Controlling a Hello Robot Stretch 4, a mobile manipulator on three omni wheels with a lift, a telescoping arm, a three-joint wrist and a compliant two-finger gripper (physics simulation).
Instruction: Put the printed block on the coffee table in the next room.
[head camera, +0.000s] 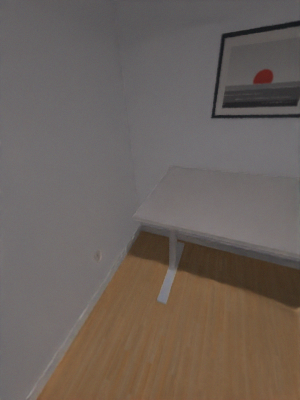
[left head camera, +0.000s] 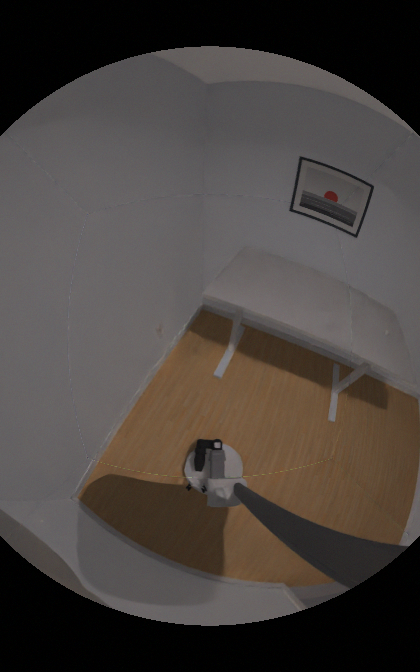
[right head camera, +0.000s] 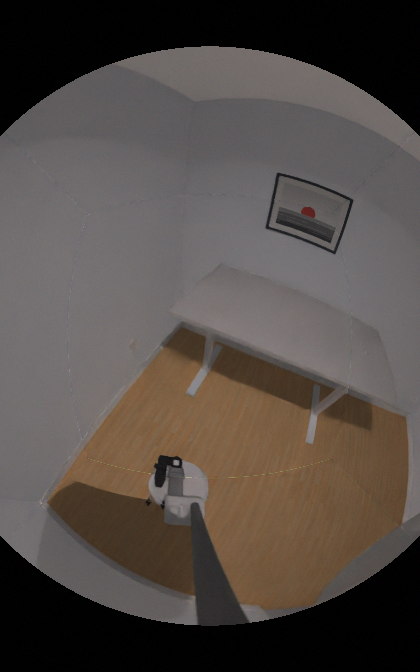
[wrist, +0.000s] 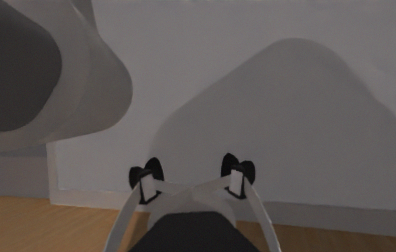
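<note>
My gripper (left head camera: 196, 488) (right head camera: 155, 503) (wrist: 192, 170) is open, its two black fingertips standing apart with no object between them. In the wrist view it faces a grey wall with a baseboard. In the two side head views it sits low beside the robot's round base, over the wood floor. A tiny pale speck (left head camera: 386, 332) (right head camera: 365, 352) shows near the right end of a white table's top; it is too small to identify. I cannot make out the printed block in these views. The coffee table does not show.
The long white table (head camera: 225, 205) (left head camera: 295, 295) (right head camera: 280, 315) stands along the wall on T-shaped legs. A framed picture (head camera: 262, 76) (left head camera: 330, 196) (right head camera: 308, 212) hangs above it. A bare wall (head camera: 60, 175) is at the left; another wall (wrist: 300, 125) is close to the gripper.
</note>
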